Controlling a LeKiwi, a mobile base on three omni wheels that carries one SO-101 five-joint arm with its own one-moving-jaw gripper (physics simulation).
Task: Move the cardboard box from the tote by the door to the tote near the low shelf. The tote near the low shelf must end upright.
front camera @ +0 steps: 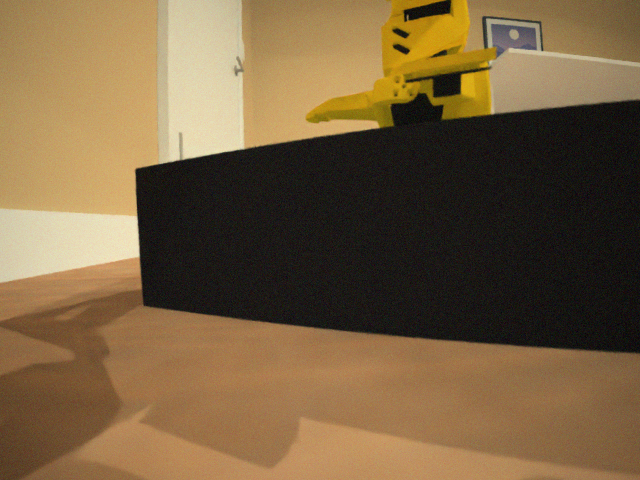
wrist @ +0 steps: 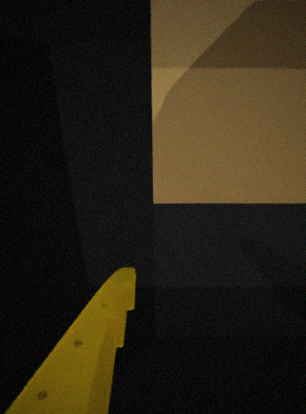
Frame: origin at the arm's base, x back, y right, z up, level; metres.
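Seen in the pictures: hand, tool point: (wrist: 134,283).
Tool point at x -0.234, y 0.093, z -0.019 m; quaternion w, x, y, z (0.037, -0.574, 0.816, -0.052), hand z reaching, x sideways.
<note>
A point is followed by its place in that frame.
A black tote (front camera: 361,232) {x -0.179, y 0.022, z -0.039 m} stands upright on the floor close in front, its near wall filling much of the front view. The frames do not settle which of the two totes it is. The cardboard box (wrist: 230,135) {x -0.204, y 0.056, z -0.027 m} is at the upper right of the wrist view, with the dark tote interior (wrist: 110,175) {x -0.217, y 0.107, z -0.087 m} around its left and lower sides. The box is hidden behind the wall in the front view. My gripper (front camera: 382,105) is above the tote's rim, one jaw swung out to the left. It is fully open and empty; one notched jaw (wrist: 107,330) {x -0.228, y 0.095, z 0.000 m} shows left of and below the box, apart from it.
A white door (front camera: 204,77) {x -1.031, y -0.419, z 0.535 m} stands behind the tote at the left. A white panel (front camera: 563,82) rises beyond the rim at the right, below a framed picture (front camera: 513,38) {x -2.213, y 1.675, z 1.509 m}. Brown floor (front camera: 361,382) {x -0.136, y 0.015, z -0.089 m} lies before the tote, with arm shadows at the left.
</note>
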